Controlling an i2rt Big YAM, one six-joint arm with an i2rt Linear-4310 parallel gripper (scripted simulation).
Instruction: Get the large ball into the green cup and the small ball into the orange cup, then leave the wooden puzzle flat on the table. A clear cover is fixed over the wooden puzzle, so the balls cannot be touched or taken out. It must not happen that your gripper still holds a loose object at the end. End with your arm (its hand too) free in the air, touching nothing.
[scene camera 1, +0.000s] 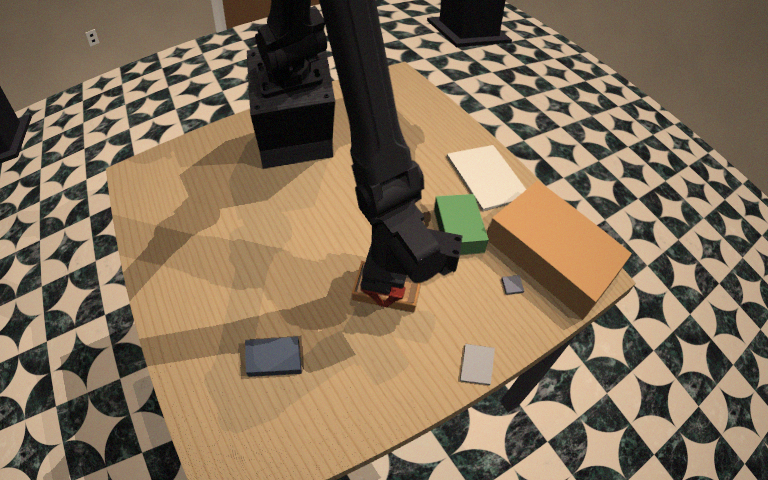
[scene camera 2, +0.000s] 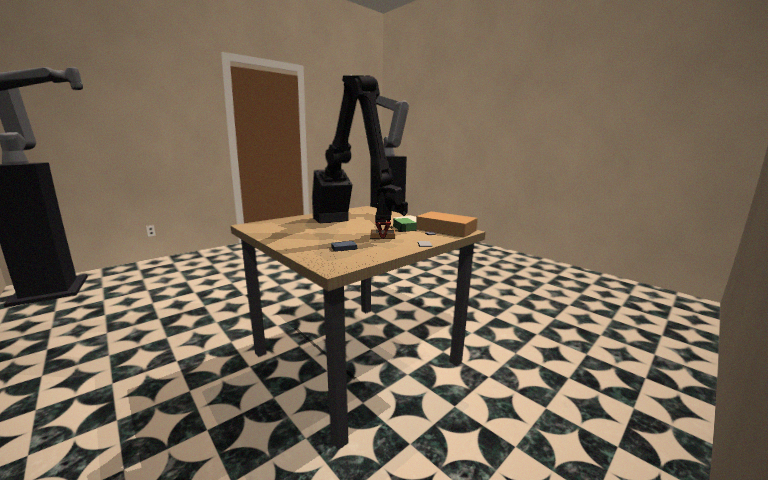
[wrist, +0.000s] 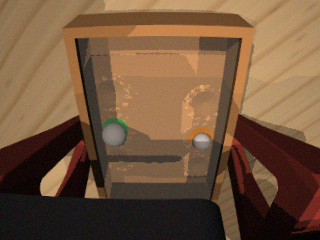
Labels:
orange box: scene camera 1; scene camera 2; not seen in the wrist view (out of frame)
same spot on orange box: (scene camera 2: 444, 225) = (scene camera 1: 550, 275)

